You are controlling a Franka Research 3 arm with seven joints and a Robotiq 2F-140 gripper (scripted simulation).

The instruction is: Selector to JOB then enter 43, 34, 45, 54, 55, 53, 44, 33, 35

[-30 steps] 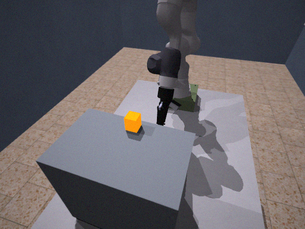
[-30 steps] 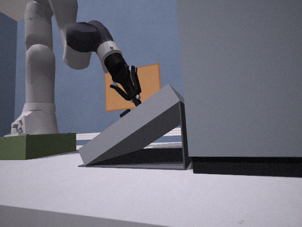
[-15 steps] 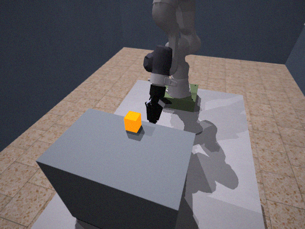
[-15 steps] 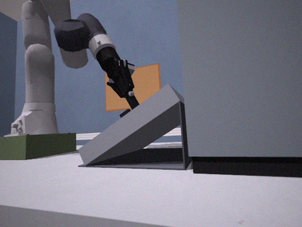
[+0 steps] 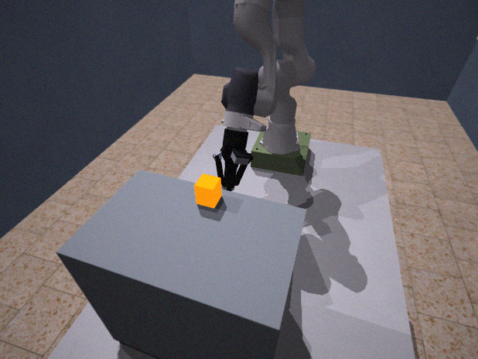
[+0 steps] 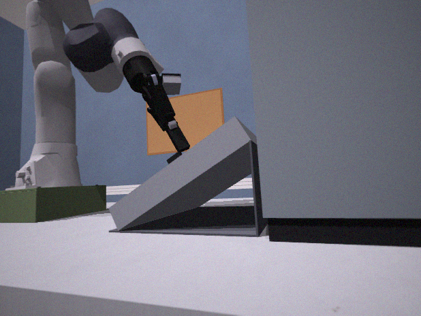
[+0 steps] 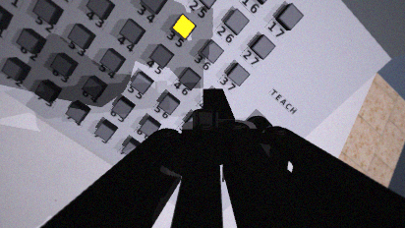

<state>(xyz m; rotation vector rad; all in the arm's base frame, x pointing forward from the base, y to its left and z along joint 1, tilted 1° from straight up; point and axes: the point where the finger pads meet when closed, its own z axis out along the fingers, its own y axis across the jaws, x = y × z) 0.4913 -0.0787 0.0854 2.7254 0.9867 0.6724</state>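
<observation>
The black selector knob is 4 cm ahead of my hand, 7 cm to the right of it and 6 cm below it. Round my hand: key 35: 7 cm ahead, 6 cm to the left, 5 cm below; then key 37: 6 cm ahead, 1 cm to the right, 5 cm below; then key 45: 4 cm ahead, 6 cm to the left, 7 cm below.
</observation>
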